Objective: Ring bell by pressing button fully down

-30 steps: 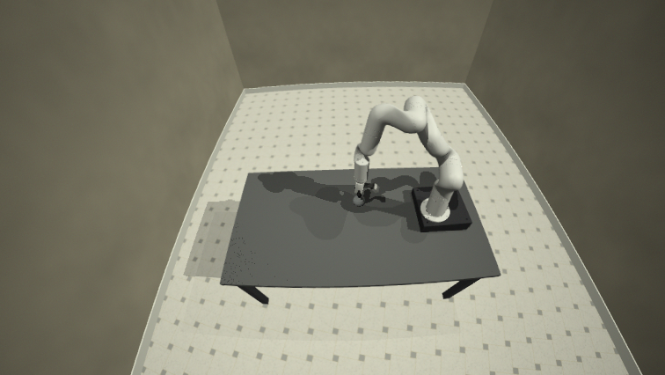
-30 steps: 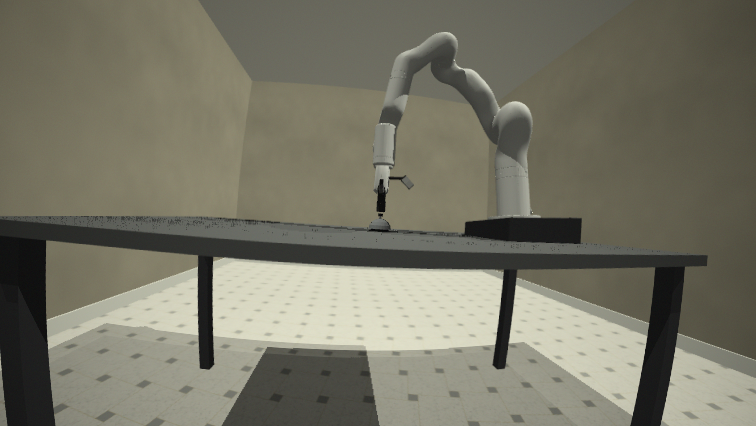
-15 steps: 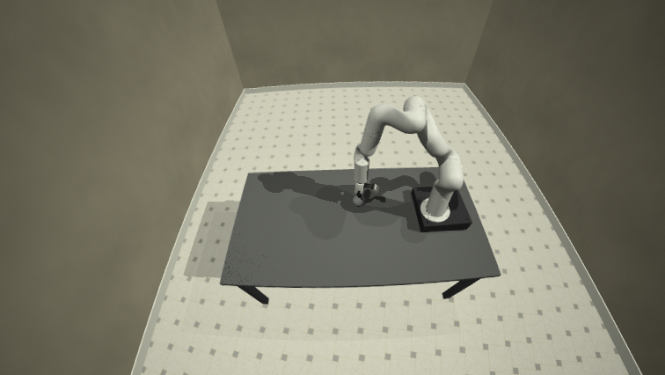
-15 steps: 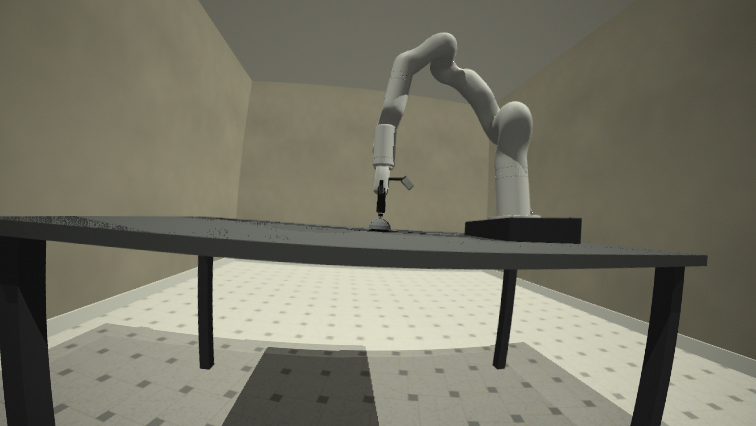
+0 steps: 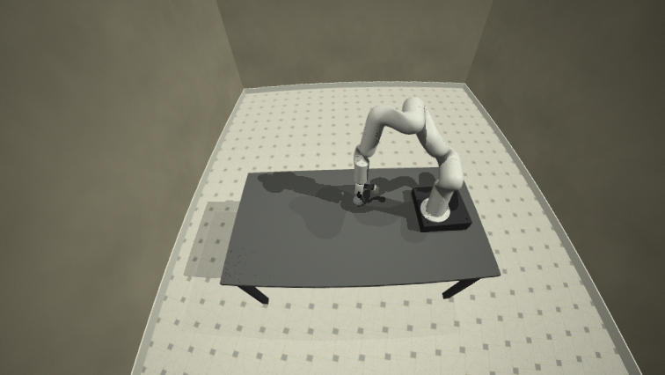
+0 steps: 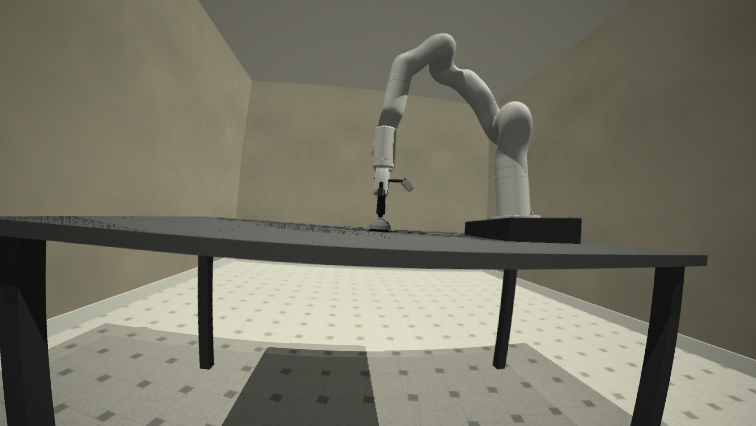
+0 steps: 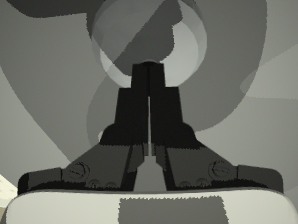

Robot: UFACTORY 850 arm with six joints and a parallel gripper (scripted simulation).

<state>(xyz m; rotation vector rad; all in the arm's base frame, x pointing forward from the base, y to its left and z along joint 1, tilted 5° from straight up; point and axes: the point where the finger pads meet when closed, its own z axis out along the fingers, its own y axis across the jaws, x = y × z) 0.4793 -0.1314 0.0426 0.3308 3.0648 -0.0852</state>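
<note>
My hand is 30 mm above the bell button. Also, from my hand: bell (40 mm below).
</note>
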